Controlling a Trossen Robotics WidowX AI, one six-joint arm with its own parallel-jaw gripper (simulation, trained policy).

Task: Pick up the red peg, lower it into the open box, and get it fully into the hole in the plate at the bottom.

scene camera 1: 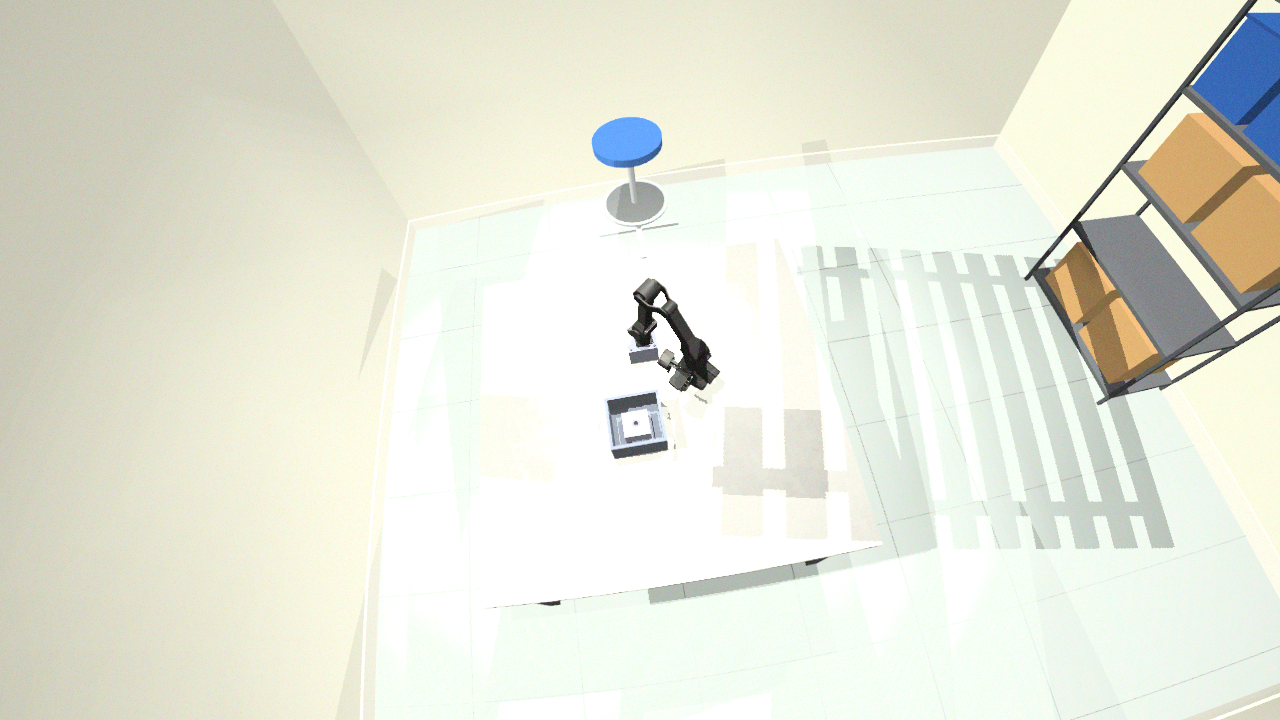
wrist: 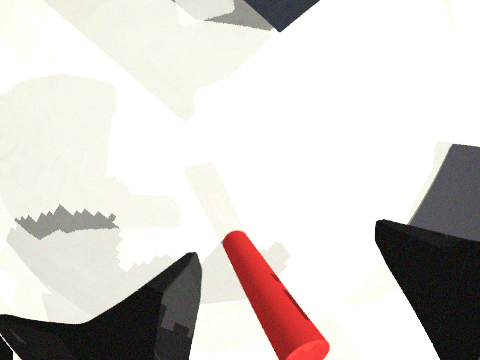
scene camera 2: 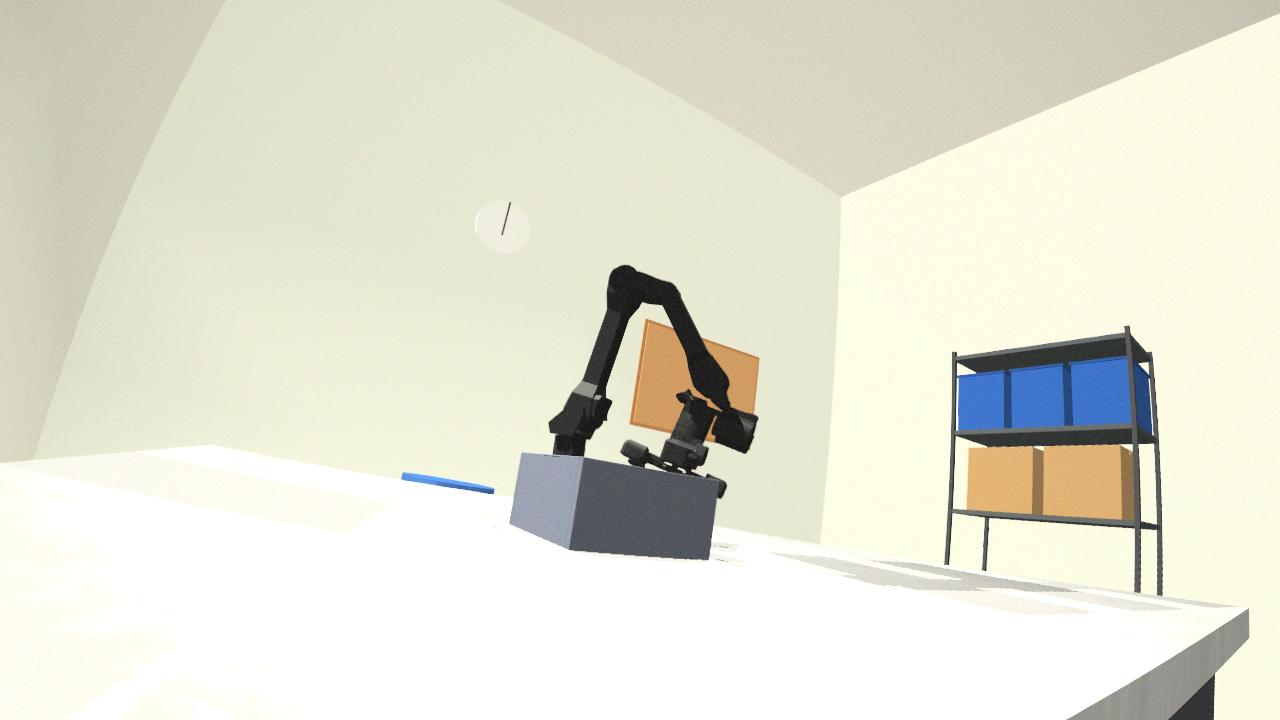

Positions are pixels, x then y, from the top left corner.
Labels:
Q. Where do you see a grey box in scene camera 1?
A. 614, 406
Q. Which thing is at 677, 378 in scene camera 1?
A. The gripper.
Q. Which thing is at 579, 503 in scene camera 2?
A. A grey box.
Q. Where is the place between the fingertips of the gripper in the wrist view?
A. At 290, 247

